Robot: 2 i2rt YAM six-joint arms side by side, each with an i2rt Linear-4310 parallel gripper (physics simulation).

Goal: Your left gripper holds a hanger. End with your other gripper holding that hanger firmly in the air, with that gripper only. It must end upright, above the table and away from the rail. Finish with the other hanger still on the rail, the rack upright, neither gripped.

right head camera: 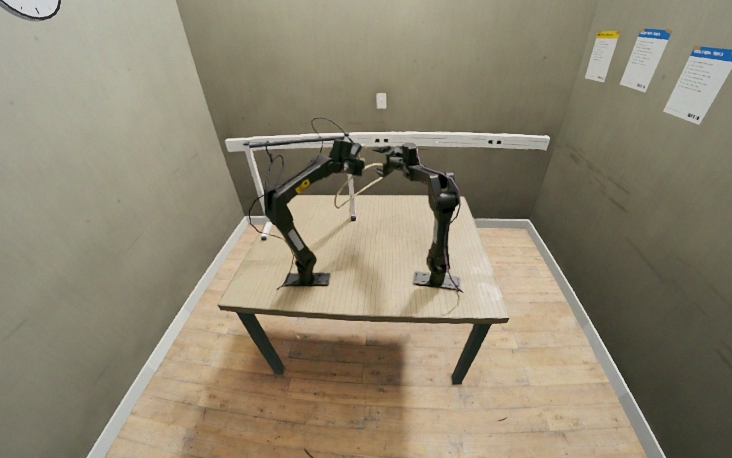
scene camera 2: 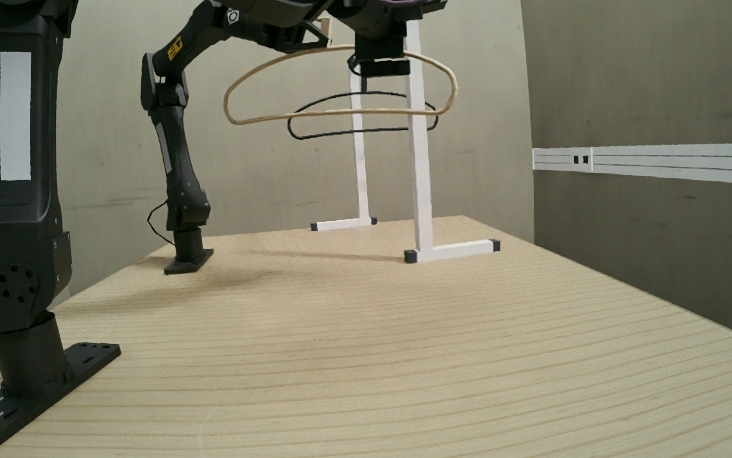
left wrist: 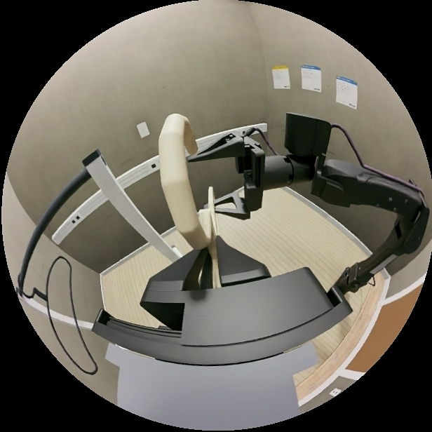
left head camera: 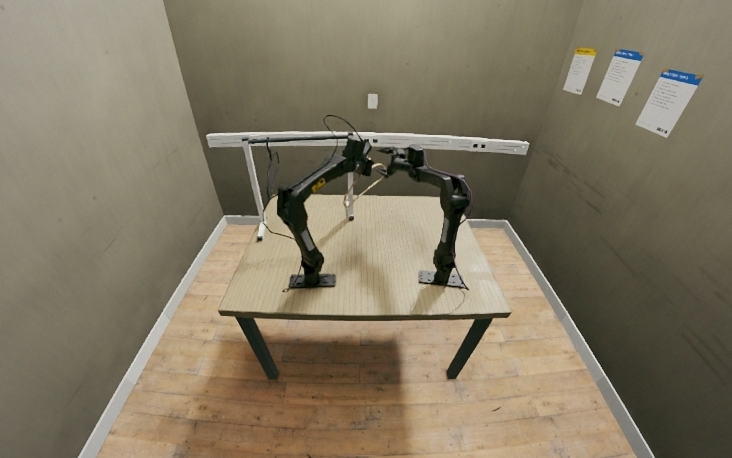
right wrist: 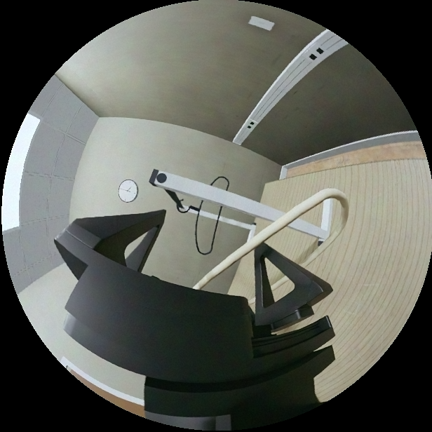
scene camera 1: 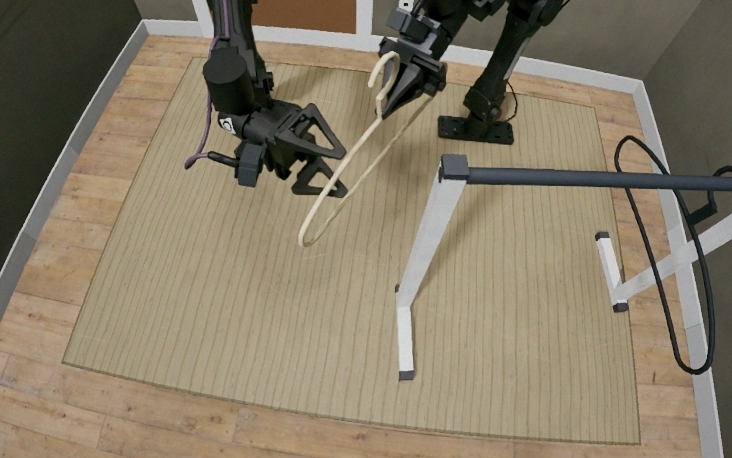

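Pixels of known places: left gripper, between the fingertips: [right head camera: 363,167] [scene camera 2: 329,43] [left head camera: 369,167] [scene camera 1: 379,116]; right gripper, between the fingertips: [right head camera: 372,159] [scene camera 2: 399,39] [left head camera: 375,159] [scene camera 1: 344,176]; left arm's base, origin of its link: [right head camera: 307,280] [scene camera 2: 191,262] [left head camera: 312,281] [scene camera 1: 475,131]; right arm's base, origin of its link: [right head camera: 436,281] [scene camera 2: 42,391] [left head camera: 441,279].
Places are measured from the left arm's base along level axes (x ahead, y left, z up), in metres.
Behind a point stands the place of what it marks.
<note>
The beige hanger [scene camera 1: 362,139] @(x 0.359, y -0.282, z 0.370 m) [scene camera 2: 345,112] @(x 0.339, y -0.272, z 0.266 m) [left wrist: 175,170] [right wrist: 290,215] is upright in the air with its hook up, beside the rack and off the rail. My left gripper [scene camera 1: 384,113] @(x 0.322, y -0.261, z 0.380 m) [left wrist: 213,241] is shut on it near the neck, below the hook. My right gripper [scene camera 1: 344,173] @(x 0.425, y -0.300, z 0.372 m) [right wrist: 214,232] is open at the shoulder bar. In scene camera 1 the bar crosses its fingertips; whether the bar lies between the fingers is unclear. The black hanger [scene camera 1: 651,270] [scene camera 2: 323,135] hangs on the dark rail [scene camera 1: 539,177] @(x 0.473, y -0.084, z 0.476 m), touched by neither gripper. The white rack [scene camera 1: 431,226] @(x 0.489, y -0.186, z 0.373 m) [scene camera 2: 421,162] @(x 0.476, y -0.193, z 0.180 m) stands upright.
The rack's near foot [scene camera 1: 404,340] @(x 0.556, y -0.175, z 0.020 m) [scene camera 2: 458,250] @(x 0.541, y -0.188, z 0.013 m) rests on the table [scene camera 1: 242,324] @(x 0.547, y -0.501, z 0.000 m) [scene camera 2: 377,351] @(x 0.323, y -0.533, z 0.000 m). The beige hanger's lower bar is well above the tabletop. The rail's near end is close to the left gripper's side. A white wall trunking [left head camera: 448,141] runs behind the table.
</note>
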